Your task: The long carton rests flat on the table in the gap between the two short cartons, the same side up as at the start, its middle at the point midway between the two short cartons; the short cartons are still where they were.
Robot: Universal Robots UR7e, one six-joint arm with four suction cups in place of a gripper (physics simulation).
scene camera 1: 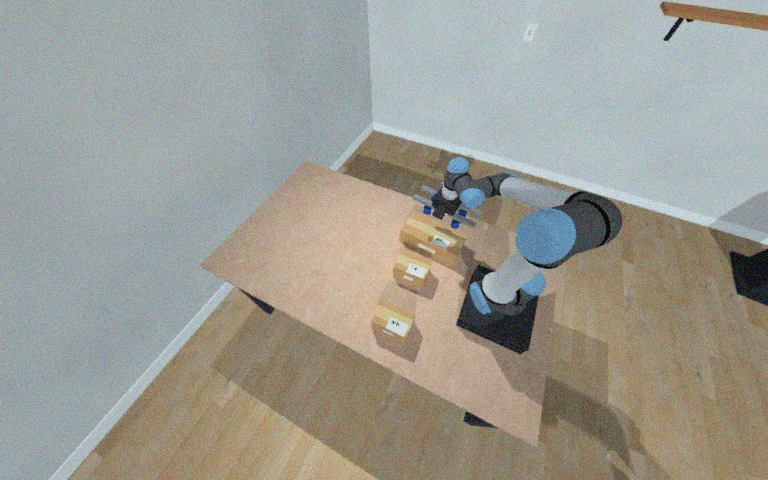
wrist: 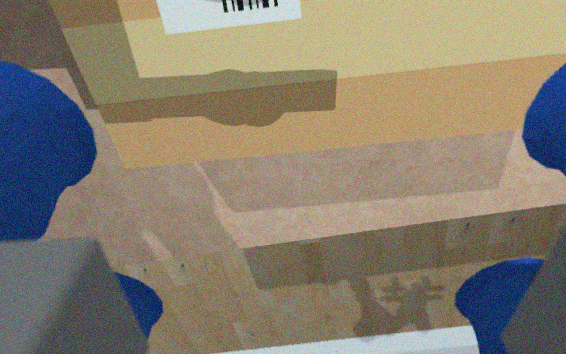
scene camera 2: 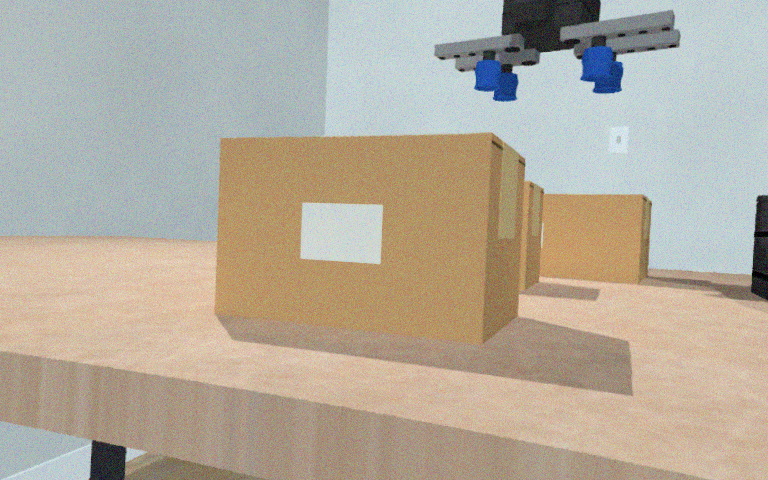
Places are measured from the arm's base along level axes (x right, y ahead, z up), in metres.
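Pixels of known places: hand, tool point: (wrist: 306, 226) (scene camera 2: 546, 89).
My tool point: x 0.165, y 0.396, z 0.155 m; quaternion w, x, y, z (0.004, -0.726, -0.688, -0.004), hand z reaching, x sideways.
Ahead of a thing's pixels: the offset from my tool point to its top centre. Level surfaces: height alone.
The long carton {dx -0.010, dy +0.021, dz -0.146 m} (scene camera 1: 417, 230) (scene camera 2: 591, 237) (wrist: 350, 120) rests flat on the table, tape and barcode label up, at the far end of the row. One short carton {dx -0.228, dy +0.027, dz -0.145 m} (scene camera 1: 408, 276) (scene camera 2: 529, 237) stands beside it. The other short carton {dx -0.493, dy -0.022, dz -0.146 m} (scene camera 1: 390, 328) (scene camera 2: 351, 294) stands beyond a gap, nearer the table's long edge in scene camera 1. In scene camera 2 this nearest carton partly hides the middle one, and the middle one overlaps the long one. My gripper (scene camera 1: 444, 216) (scene camera 2: 549, 75) (wrist: 305, 215) is open, its four blue cups pointing down above the long carton's far side, holding nothing.
The table {dz -0.246 m} (scene camera 1: 283, 226) (scene camera 2: 113, 283) (wrist: 350, 210) bears the cartons and the arm's black base plate (scene camera 1: 492, 331). The table's edge and the wooden floor beyond it show close to the long carton in the wrist view. A wooden shelf (scene camera 1: 713, 15) is on the wall.
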